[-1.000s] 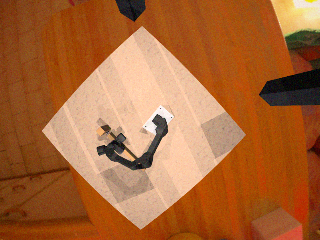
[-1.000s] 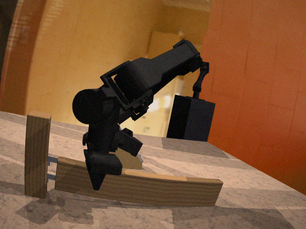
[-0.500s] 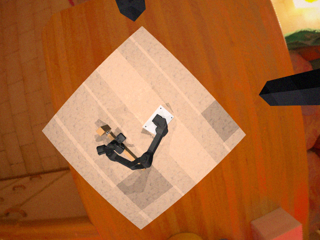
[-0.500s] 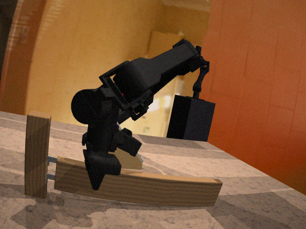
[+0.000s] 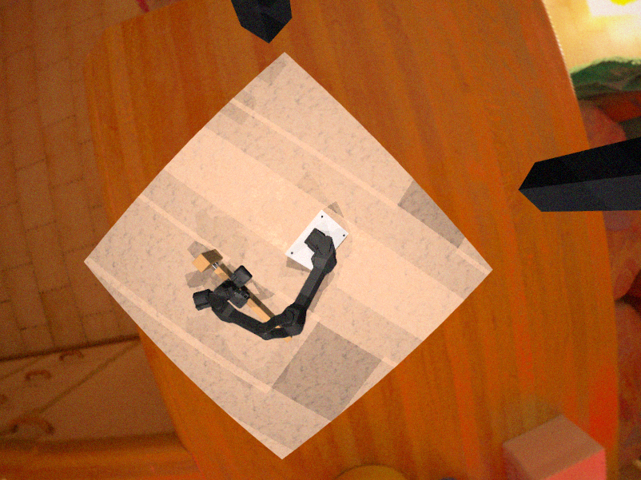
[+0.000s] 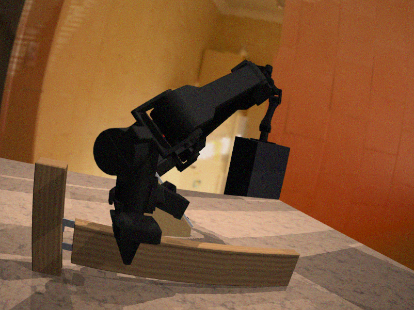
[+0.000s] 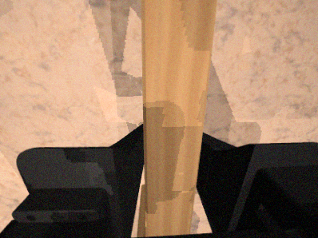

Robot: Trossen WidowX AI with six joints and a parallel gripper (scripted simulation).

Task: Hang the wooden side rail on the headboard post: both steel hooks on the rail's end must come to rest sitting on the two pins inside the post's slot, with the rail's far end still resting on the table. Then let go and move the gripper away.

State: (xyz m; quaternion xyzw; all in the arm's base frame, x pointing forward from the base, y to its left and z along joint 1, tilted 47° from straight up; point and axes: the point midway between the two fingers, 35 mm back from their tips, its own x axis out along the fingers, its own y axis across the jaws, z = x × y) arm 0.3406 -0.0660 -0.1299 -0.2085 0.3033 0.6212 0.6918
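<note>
The headboard post is 13 cm to the right of my gripper tip, 4 cm above it and 2 cm behind it.
</note>
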